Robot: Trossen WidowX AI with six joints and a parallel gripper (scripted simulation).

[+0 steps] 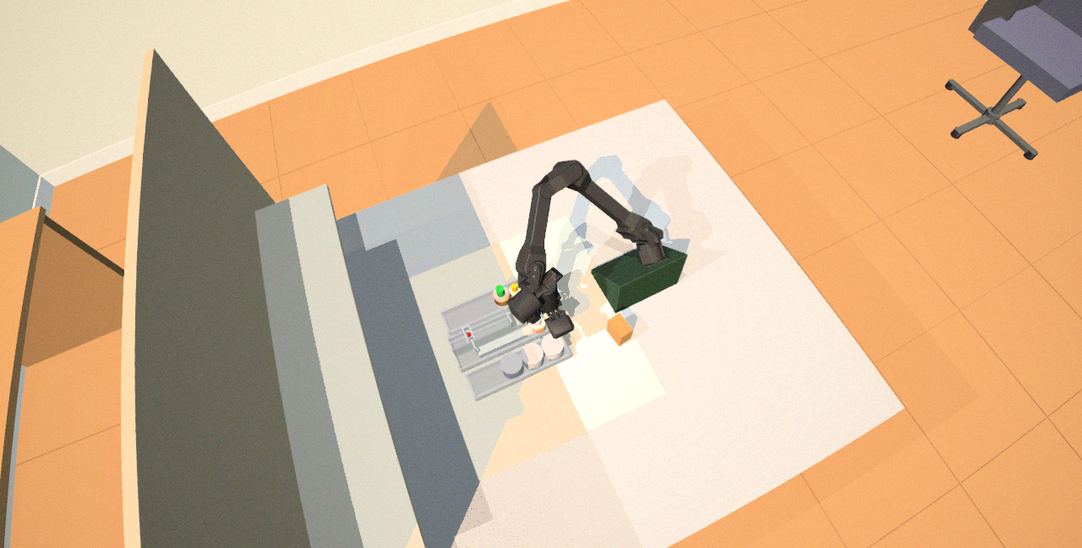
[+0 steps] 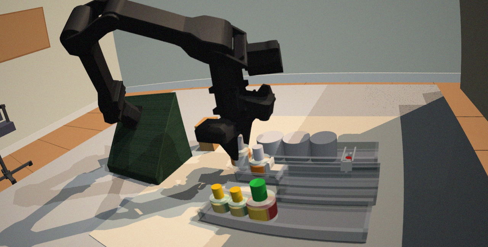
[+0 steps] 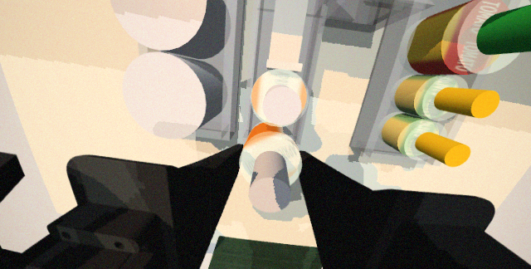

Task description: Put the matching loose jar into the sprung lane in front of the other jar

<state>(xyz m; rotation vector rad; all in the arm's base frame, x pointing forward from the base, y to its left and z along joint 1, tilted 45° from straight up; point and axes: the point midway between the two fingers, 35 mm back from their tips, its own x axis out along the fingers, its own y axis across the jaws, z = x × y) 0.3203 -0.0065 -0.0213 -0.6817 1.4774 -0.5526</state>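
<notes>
Now: gripper tip 17 cm short of the sprung lane, 2 cm to the left of it and 3 cm above it. The rest, counted from my gripper tip: pusher plate (15 cm ahead, 2 cm to the right).
</notes>
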